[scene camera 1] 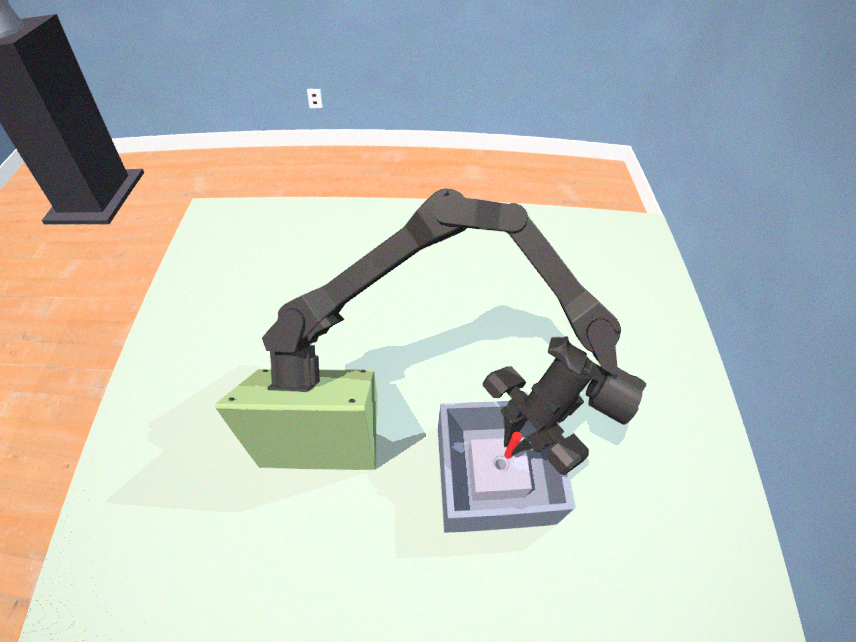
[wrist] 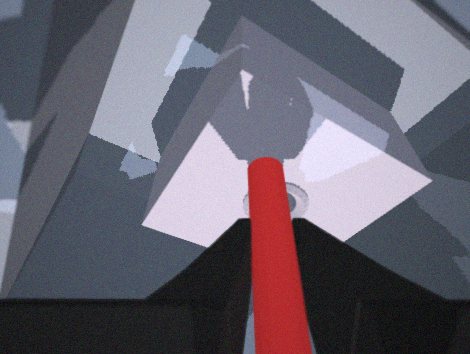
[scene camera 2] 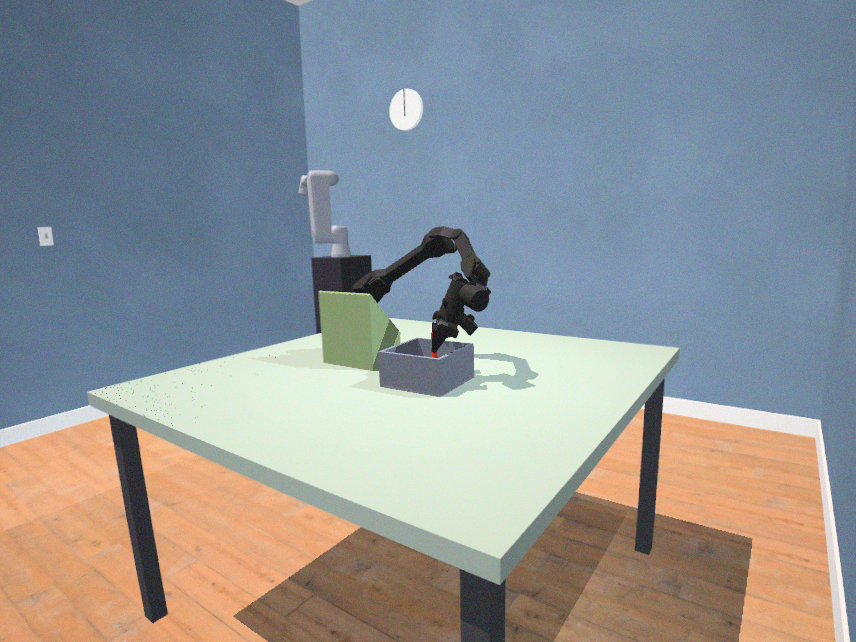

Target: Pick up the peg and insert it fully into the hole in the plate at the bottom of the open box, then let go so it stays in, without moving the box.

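Frame: origin at the arm's base, x ahead, y left, z up, level; metres.
Where they show: gripper, fingertip midpoint: (scene camera 1: 509, 450) (wrist: 270, 230) (scene camera 2: 433, 351); arm's base, link origin: (scene camera 1: 294, 385) (scene camera 2: 357, 311).
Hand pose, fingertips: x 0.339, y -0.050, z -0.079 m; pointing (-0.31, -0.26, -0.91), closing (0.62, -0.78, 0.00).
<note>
Each offset is from my fingertips to the top centre of the thing. "*": to the spot under its first point. Level surfaces: height alone.
The red peg {0.002 m left, 0.002 m ahead, 0.054 m up} (scene camera 1: 512, 446) (scene camera 2: 434, 354) (wrist: 272, 260) is tilted, between the fingers of my gripper (scene camera 1: 511, 449) (wrist: 270, 230). My gripper is shut on it, with its fingers inside the open grey-blue box {0.014 m right, 0.010 m back, 0.014 m up} (scene camera 1: 508, 521) (scene camera 2: 411, 373). The pale pink plate {0.014 m right, 0.010 m back, 0.023 m down} (scene camera 1: 484, 478) (wrist: 195, 205) lies at the bottom of the box. Its round hole {* 0.006 m right, 0.006 m back, 0.045 m down} (scene camera 1: 501, 463) (wrist: 292, 202) shows just beside the peg's lower end in scene camera 1. In the wrist view the peg covers part of the hole. The peg is outside the hole; its exact height above the plate is hard to tell.
The box walls stand around the plate and the fingers. The green block (scene camera 1: 318, 438) (scene camera 2: 345, 328) under the arm's base stands left of the box on the pale green table {0.084 m down} (scene camera 1: 276, 573) (scene camera 2: 414, 442). A dark pedestal (scene camera 1: 76, 117) (scene camera 2: 342, 272) stands beyond the table.
</note>
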